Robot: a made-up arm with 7 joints. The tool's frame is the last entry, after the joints.
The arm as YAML. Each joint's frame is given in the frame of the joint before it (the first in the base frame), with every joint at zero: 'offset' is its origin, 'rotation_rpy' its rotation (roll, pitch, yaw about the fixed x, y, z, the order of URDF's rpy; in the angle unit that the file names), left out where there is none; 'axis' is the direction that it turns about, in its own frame. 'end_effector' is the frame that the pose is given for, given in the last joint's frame.
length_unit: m
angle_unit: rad
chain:
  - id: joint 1
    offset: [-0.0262, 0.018, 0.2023]
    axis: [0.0, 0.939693, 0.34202]
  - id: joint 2
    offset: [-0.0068, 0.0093, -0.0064]
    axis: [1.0, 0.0, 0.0]
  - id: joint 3
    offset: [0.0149, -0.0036, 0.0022]
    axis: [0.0, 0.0, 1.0]
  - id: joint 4
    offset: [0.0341, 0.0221, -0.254]
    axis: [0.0, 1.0, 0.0]
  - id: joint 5
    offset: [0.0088, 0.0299, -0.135]
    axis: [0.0, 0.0, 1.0]
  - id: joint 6
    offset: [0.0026, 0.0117, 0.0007]
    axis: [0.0, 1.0, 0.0]
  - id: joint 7
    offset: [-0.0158, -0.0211, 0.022]
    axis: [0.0, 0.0, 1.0]
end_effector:
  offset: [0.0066, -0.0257, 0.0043]
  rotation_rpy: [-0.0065, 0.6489, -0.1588]
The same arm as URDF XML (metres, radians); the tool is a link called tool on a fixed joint. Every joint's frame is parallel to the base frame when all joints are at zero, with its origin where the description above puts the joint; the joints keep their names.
<robot name="arm">
  <joint name="tool_fixed" type="fixed">
    <parent link="link7"/>
    <child link="tool"/>
    <origin xyz="0.0066 -0.0257 0.0043" rpy="-0.0065 0.6489 -0.1588"/>
  </joint>
  <joint name="joint 7" type="continuous">
    <parent link="link6"/>
    <child link="link7"/>
    <origin xyz="-0.0158 -0.0211 0.022"/>
    <axis xyz="0 0 1"/>
  </joint>
  <joint name="joint 6" type="continuous">
    <parent link="link5"/>
    <child link="link6"/>
    <origin xyz="0.0026 0.0117 0.0007"/>
    <axis xyz="0 1 0"/>
  </joint>
  <joint name="joint 5" type="continuous">
    <parent link="link4"/>
    <child link="link5"/>
    <origin xyz="0.0088 0.0299 -0.135"/>
    <axis xyz="0 0 1"/>
  </joint>
  <joint name="joint 4" type="continuous">
    <parent link="link3"/>
    <child link="link4"/>
    <origin xyz="0.0341 0.0221 -0.254"/>
    <axis xyz="0 1 0"/>
  </joint>
  <joint name="joint 3" type="continuous">
    <parent link="link2"/>
    <child link="link3"/>
    <origin xyz="0.0149 -0.0036 0.0022"/>
    <axis xyz="0 0 1"/>
  </joint>
  <joint name="joint 2" type="continuous">
    <parent link="link1"/>
    <child link="link2"/>
    <origin xyz="-0.0068 0.0093 -0.0064"/>
    <axis xyz="1 0 0"/>
  </joint>
  <joint name="joint 1" type="continuous">
    <parent link="base"/>
    <child link="link1"/>
    <origin xyz="-0.0262 0.018 0.2023"/>
    <axis xyz="0 0.9397 0.342"/>
  </joint>
  <link name="base"/>
  <link name="link1"/>
  <link name="link2"/>
  <link name="link3"/>
  <link name="link4"/>
  <link name="link5"/>
  <link name="link6"/>
  <link name="link7"/>
  <link name="tool"/>
</robot>

